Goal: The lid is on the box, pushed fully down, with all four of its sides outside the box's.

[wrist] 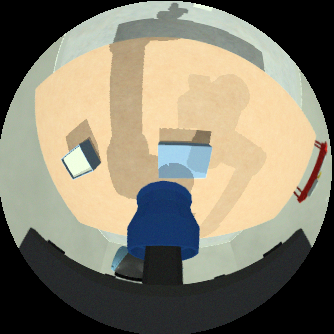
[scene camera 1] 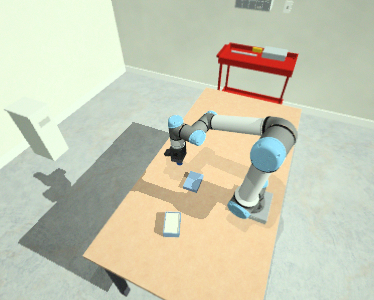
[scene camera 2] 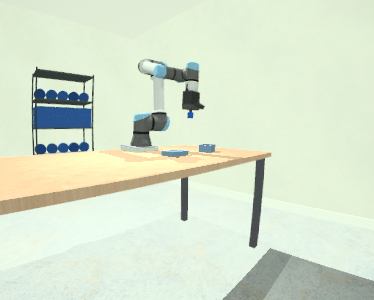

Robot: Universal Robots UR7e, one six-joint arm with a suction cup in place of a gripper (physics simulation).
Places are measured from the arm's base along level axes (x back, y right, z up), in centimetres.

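Where they show: end effector, tool point: (wrist: 163,203) (scene camera 1: 179,163) (scene camera 2: 190,118); arm's base, origin of the base link: (scene camera 2: 141,145).
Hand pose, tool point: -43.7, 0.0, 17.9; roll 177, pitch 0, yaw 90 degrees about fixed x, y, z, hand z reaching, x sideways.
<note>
Each offset is from my tool point to the top centre of the thing, as dx, dy, dz. Level surfaces: height alone.
The lid {+7.2, +4.6, -18.8} (scene camera 1: 193,182) (scene camera 2: 175,153) (wrist: 184,160) is a flat, light blue piece lying on the table, with its smooth face up. The box {+5.4, -27.4, -16.7} (scene camera 1: 171,234) (scene camera 2: 207,148) (wrist: 91,154) stands apart from it, blue-walled, with a pale cream surface inside its rim. In the wrist view the box is left of the lid and turned at an angle. My gripper (scene camera 1: 179,163) (scene camera 2: 190,115) (wrist: 164,188), a blue suction cup, points down high above the table near the lid. It touches neither piece and holds nothing. The cup hides some of the view below the lid in the wrist view.
The arm's base plate (scene camera 1: 267,209) (scene camera 2: 131,148) is on the wooden table {dz -21.5} (scene camera 1: 135,245) (scene camera 2: 100,177) (wrist: 65,100). A red cart (scene camera 1: 283,69) (wrist: 317,167) stands beyond one table end. A dark shelf rack (scene camera 2: 62,75) stands behind the arm. Arm shadows cross the tabletop.
</note>
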